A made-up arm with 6 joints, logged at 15 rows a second.
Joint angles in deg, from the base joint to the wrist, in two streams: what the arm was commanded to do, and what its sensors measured. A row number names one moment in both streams.
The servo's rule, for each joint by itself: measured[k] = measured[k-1] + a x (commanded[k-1-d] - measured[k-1]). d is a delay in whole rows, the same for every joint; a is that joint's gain. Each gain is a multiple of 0.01, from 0.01 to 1. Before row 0 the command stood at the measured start. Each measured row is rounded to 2 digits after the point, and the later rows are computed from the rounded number. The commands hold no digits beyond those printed.
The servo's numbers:
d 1
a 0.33 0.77 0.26 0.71 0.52 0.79
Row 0, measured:
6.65, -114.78, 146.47, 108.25, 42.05, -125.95
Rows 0 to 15, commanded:
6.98, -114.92, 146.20, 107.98, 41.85, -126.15
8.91, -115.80, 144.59, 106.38, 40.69, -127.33
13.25, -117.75, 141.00, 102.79, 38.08, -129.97
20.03, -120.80, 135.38, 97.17, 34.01, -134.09
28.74, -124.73, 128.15, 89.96, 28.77, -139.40
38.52, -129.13, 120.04, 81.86, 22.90, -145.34
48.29, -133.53, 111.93, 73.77, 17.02, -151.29
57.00, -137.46, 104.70, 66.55, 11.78, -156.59
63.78, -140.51, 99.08, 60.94, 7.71, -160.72
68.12, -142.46, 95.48, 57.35, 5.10, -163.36
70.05, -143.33, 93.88, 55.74, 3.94, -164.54
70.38, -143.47, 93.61, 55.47, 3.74, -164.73
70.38, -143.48, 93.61, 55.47, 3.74, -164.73
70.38, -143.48, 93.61, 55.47, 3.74, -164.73
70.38, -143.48, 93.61, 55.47, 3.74, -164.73
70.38, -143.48, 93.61, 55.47, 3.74, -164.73
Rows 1 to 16, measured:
6.65, -114.78, 146.47, 108.25, 42.05, -125.95
6.76, -114.89, 146.40, 108.06, 41.95, -126.11
7.47, -115.59, 145.93, 106.87, 41.29, -127.07
9.38, -117.25, 144.65, 103.97, 39.62, -129.36
12.89, -119.98, 142.24, 99.14, 36.70, -133.10
18.12, -123.64, 138.58, 92.62, 32.58, -138.08
24.85, -127.87, 133.76, 84.98, 27.55, -143.82
32.59, -132.23, 128.08, 77.02, 22.07, -149.72
40.65, -136.26, 122.00, 69.59, 16.72, -155.15
48.28, -139.53, 116.04, 63.45, 12.03, -159.55
54.83, -141.79, 110.69, 59.12, 8.43, -162.56
59.85, -142.98, 106.32, 56.72, 6.10, -164.12
63.32, -143.36, 103.02, 55.83, 4.87, -164.60
65.65, -143.45, 100.57, 55.57, 4.28, -164.70
67.21, -143.47, 98.76, 55.50, 4.00, -164.72
68.26, -143.48, 97.42, 55.48, 3.86, -164.73

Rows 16 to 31, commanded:
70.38, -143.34, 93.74, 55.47, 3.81, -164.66
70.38, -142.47, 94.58, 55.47, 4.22, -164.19
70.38, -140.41, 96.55, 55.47, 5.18, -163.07
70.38, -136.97, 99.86, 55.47, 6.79, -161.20
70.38, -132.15, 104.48, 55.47, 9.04, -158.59
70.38, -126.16, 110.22, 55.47, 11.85, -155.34
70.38, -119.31, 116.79, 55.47, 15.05, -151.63
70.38, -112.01, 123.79, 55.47, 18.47, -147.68
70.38, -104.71, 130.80, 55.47, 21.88, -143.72
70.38, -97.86, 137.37, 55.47, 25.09, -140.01
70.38, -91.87, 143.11, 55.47, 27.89, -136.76
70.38, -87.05, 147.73, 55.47, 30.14, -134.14
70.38, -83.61, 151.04, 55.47, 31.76, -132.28
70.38, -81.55, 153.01, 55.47, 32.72, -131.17
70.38, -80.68, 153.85, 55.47, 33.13, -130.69
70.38, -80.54, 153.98, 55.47, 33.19, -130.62
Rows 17 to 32, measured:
68.96, -143.48, 96.43, 55.47, 3.80, -164.73
69.43, -143.37, 95.73, 55.47, 3.81, -164.67
69.74, -142.68, 95.43, 55.47, 4.02, -164.29
69.95, -140.93, 95.72, 55.47, 4.62, -163.33
70.09, -137.88, 96.80, 55.47, 5.75, -161.65
70.19, -133.47, 98.80, 55.47, 7.46, -159.23
70.25, -127.84, 101.77, 55.47, 9.74, -156.16
70.29, -121.27, 105.68, 55.47, 12.50, -152.58
70.32, -114.14, 110.39, 55.47, 15.60, -148.71
70.34, -106.88, 115.70, 55.47, 18.87, -144.77
70.35, -99.93, 121.33, 55.47, 22.10, -141.01
70.36, -93.72, 126.99, 55.47, 25.11, -137.65
70.37, -88.58, 132.38, 55.47, 27.73, -134.88
70.37, -84.75, 137.23, 55.47, 29.83, -132.83
70.37, -82.29, 141.33, 55.47, 31.33, -131.52
70.37, -81.05, 144.59, 55.47, 32.27, -130.86

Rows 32 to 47, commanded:
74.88, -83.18, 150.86, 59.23, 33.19, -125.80
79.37, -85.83, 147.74, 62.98, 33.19, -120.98
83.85, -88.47, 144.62, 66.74, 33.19, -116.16
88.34, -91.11, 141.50, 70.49, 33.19, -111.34
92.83, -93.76, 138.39, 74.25, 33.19, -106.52
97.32, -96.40, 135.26, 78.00, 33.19, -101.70
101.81, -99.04, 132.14, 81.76, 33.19, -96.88
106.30, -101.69, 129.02, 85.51, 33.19, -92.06
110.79, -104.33, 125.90, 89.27, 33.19, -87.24
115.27, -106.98, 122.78, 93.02, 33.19, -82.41
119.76, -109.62, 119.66, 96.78, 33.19, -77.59
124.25, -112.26, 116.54, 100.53, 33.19, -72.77
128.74, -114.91, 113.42, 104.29, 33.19, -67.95
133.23, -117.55, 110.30, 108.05, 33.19, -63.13
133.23, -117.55, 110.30, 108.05, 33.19, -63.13
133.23, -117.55, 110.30, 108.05, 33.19, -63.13
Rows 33 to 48, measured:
70.37, -80.66, 147.03, 55.47, 32.75, -130.67
71.86, -82.60, 148.03, 58.14, 32.98, -126.82
74.34, -85.09, 147.95, 61.58, 33.09, -122.21
77.48, -87.69, 147.08, 65.24, 33.14, -117.43
81.06, -90.32, 145.63, 68.97, 33.17, -112.62
84.94, -92.97, 143.75, 72.72, 33.18, -107.80
89.03, -95.61, 141.54, 76.47, 33.19, -102.98
93.25, -98.25, 139.10, 80.23, 33.19, -98.16
97.56, -100.90, 136.48, 83.98, 33.19, -93.34
101.93, -103.54, 133.73, 87.74, 33.19, -88.52
106.33, -106.19, 130.88, 91.49, 33.19, -83.69
110.76, -108.83, 127.96, 95.25, 33.19, -78.87
115.21, -111.47, 124.99, 99.00, 33.19, -74.05
119.67, -114.12, 121.98, 102.76, 33.19, -69.23
124.14, -116.76, 118.94, 106.52, 33.19, -64.41
127.14, -117.37, 116.69, 107.61, 33.19, -63.40

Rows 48 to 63, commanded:
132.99, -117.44, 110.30, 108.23, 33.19, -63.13
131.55, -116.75, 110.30, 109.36, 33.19, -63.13
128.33, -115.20, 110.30, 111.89, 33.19, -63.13
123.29, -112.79, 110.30, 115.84, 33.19, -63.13
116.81, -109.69, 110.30, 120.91, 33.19, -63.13
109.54, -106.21, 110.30, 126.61, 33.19, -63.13
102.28, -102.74, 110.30, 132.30, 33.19, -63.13
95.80, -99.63, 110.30, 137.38, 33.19, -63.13
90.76, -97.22, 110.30, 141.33, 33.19, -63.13
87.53, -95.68, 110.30, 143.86, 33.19, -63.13
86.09, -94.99, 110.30, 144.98, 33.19, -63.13
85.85, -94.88, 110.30, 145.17, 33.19, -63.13
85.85, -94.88, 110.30, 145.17, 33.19, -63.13
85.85, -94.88, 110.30, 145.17, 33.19, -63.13
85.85, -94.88, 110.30, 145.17, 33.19, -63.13
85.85, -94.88, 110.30, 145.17, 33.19, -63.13
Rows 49 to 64, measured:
129.15, -117.51, 115.03, 107.92, 33.19, -63.19
130.42, -117.46, 113.80, 108.14, 33.19, -63.14
130.79, -116.91, 112.89, 109.01, 33.19, -63.13
129.98, -115.59, 112.22, 111.05, 33.19, -63.13
127.77, -113.43, 111.72, 114.45, 33.19, -63.13
124.15, -110.55, 111.35, 119.04, 33.19, -63.13
119.33, -107.21, 111.08, 124.41, 33.19, -63.13
113.70, -103.77, 110.88, 130.01, 33.19, -63.13
107.79, -100.58, 110.73, 135.24, 33.19, -63.13
102.17, -97.99, 110.62, 139.56, 33.19, -63.13
97.34, -96.21, 110.54, 142.61, 33.19, -63.13
93.63, -95.27, 110.48, 144.29, 33.19, -63.13
91.06, -94.97, 110.43, 144.91, 33.19, -63.13
89.34, -94.90, 110.40, 145.09, 33.19, -63.13
88.19, -94.88, 110.37, 145.15, 33.19, -63.13
87.42, -94.88, 110.35, 145.16, 33.19, -63.13

